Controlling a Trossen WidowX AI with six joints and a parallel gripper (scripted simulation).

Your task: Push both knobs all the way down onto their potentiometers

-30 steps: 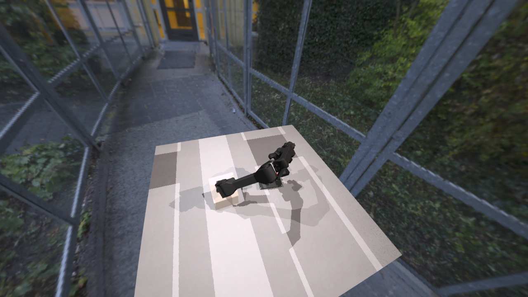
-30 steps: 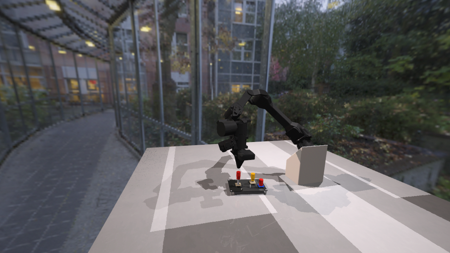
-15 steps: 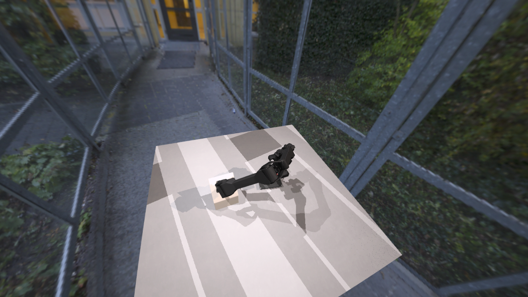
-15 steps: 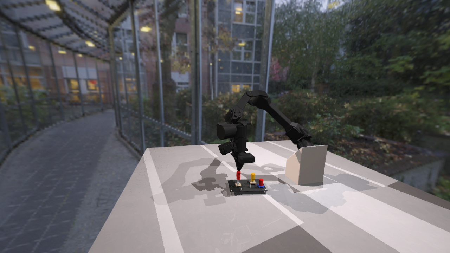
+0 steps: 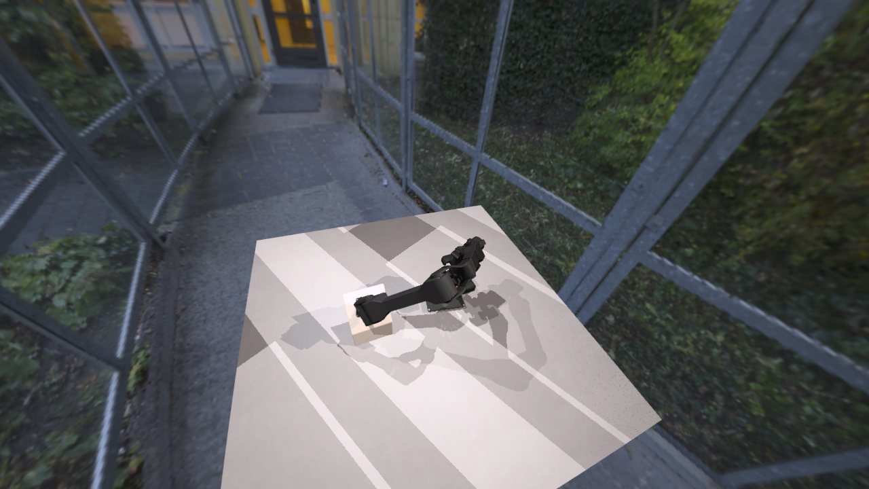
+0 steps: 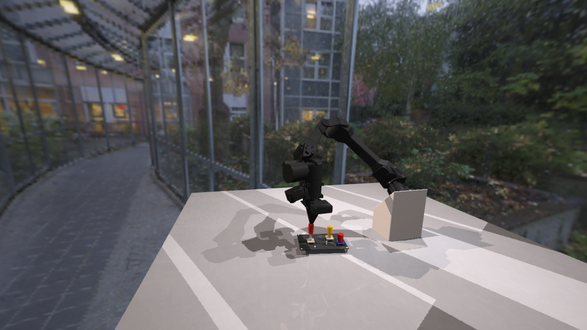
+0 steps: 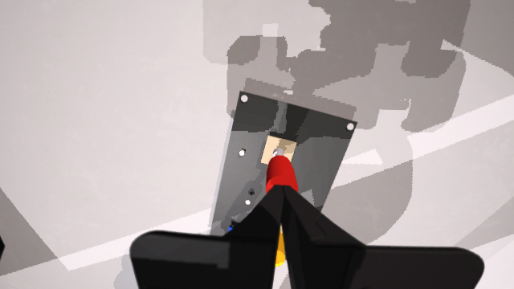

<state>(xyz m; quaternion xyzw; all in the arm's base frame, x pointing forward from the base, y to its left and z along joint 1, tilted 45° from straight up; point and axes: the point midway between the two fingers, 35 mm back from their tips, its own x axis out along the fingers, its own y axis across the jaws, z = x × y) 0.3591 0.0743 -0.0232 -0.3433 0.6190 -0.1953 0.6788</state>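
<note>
Now: the red knob 20 mm below my gripper tip. Round my gripper tip: yellow knob: 70 mm behind, 10 mm to the right, 40 mm below.
</note>
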